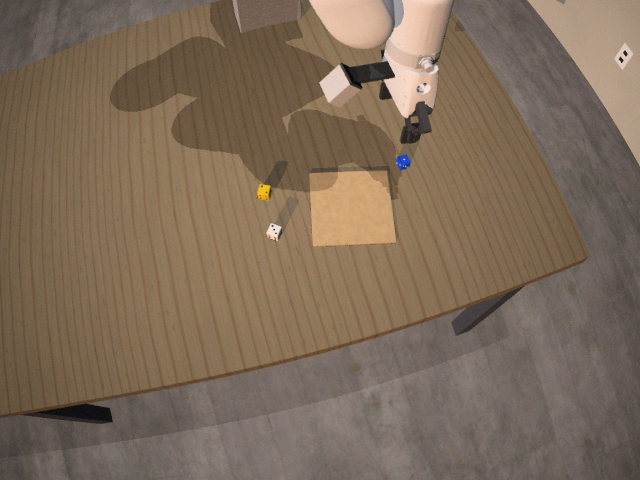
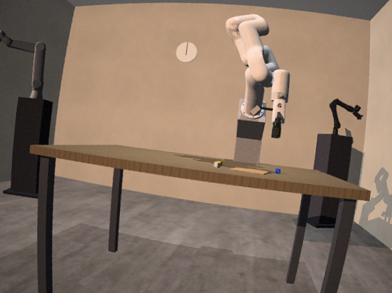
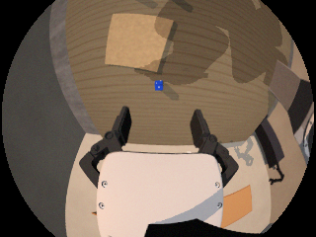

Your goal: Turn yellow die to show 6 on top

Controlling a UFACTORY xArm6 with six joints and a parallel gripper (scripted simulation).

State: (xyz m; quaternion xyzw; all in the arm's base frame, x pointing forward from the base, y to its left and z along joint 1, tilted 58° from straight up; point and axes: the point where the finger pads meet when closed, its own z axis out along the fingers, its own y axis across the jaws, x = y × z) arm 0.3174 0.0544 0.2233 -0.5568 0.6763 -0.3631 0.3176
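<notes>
Right now my hand is 8 cm past the yellow die, 22 cm to the left of it and 15 cm above it. The rest, counted from my hand: white die (24 cm to the right, 15 cm below); tan mat (3 cm ahead, 11 cm to the right, 16 cm below); blue die (1 cm ahead, 2 cm to the left, 15 cm below).
</notes>
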